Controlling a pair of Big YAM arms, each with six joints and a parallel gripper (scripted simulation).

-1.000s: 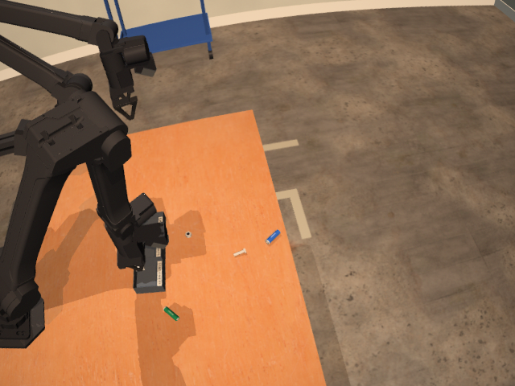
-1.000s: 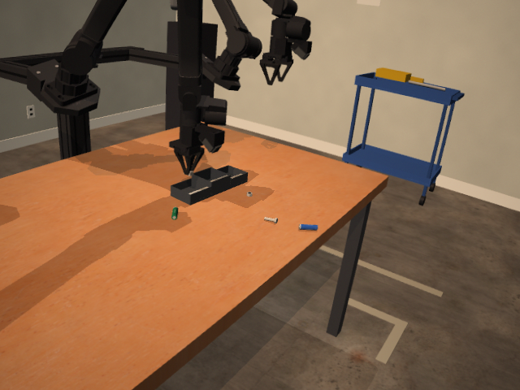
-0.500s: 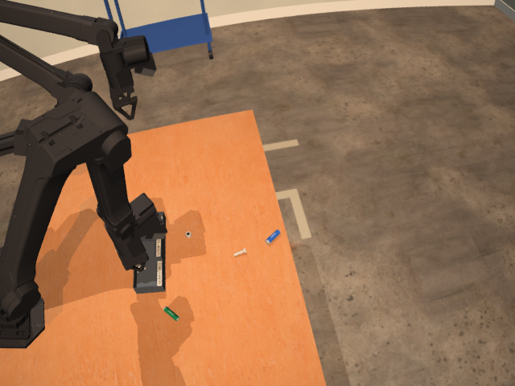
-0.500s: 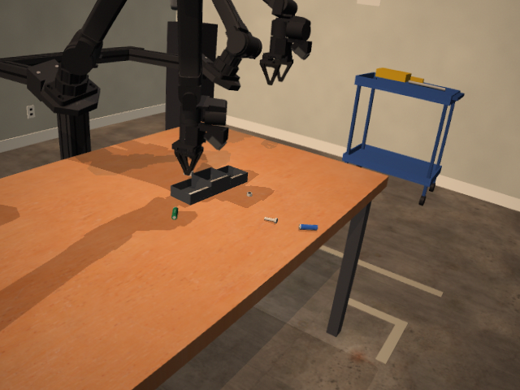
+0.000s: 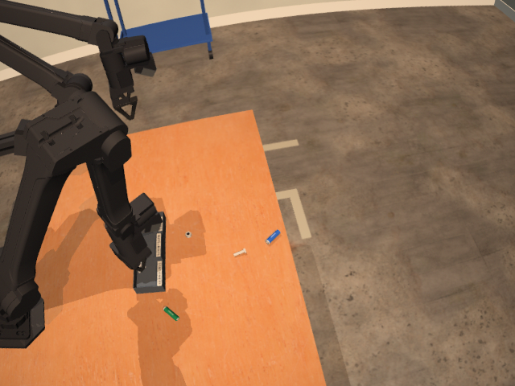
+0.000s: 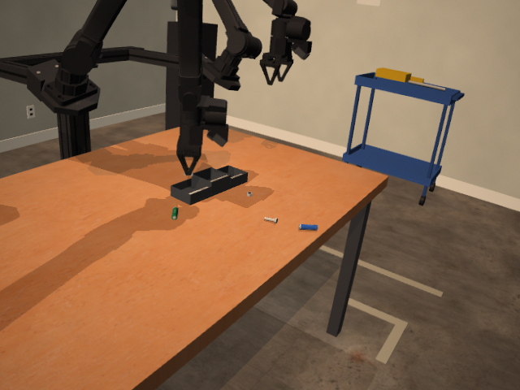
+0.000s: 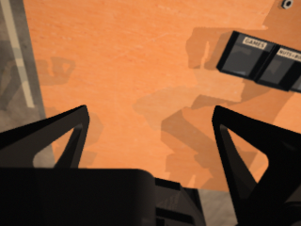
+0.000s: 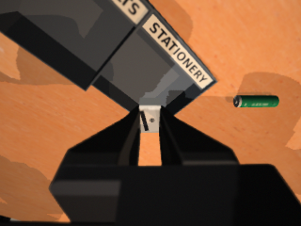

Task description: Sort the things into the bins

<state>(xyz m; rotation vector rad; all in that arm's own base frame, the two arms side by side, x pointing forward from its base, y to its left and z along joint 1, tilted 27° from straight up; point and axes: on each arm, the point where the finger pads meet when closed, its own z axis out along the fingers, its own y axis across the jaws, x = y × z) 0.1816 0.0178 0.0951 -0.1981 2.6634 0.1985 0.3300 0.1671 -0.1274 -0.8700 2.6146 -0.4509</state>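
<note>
Now: right hand right at the pencil sharpener. Also, from my right hand: bolt 27 cm ahead, 7 cm to the left, 7 cm below; then green battery 7 cm ahead, 11 cm to the right, 7 cm below; then nut 11 cm ahead, 14 cm to the left, 7 cm below.
</note>
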